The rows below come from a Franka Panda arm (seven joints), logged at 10 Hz.
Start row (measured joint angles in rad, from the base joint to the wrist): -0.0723 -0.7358 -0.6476 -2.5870 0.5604 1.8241 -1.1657
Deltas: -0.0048 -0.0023 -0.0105 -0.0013 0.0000 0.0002 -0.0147; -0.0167 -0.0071 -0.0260 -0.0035 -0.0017 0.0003 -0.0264; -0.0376 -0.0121 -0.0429 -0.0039 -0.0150 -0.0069 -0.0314; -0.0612 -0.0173 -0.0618 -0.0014 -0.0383 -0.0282 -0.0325; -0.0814 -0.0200 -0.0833 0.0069 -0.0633 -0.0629 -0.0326; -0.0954 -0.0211 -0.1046 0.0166 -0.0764 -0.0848 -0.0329
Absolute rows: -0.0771 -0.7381 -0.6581 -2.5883 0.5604 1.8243 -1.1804; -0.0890 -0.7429 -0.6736 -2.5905 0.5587 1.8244 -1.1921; -0.1099 -0.7479 -0.6905 -2.5909 0.5454 1.8172 -1.1971; -0.1335 -0.7531 -0.7094 -2.5884 0.5221 1.7959 -1.1982; -0.1537 -0.7558 -0.7309 -2.5801 0.4971 1.7612 -1.1983; -0.1677 -0.7569 -0.7522 -2.5704 0.4840 1.7393 -1.1986
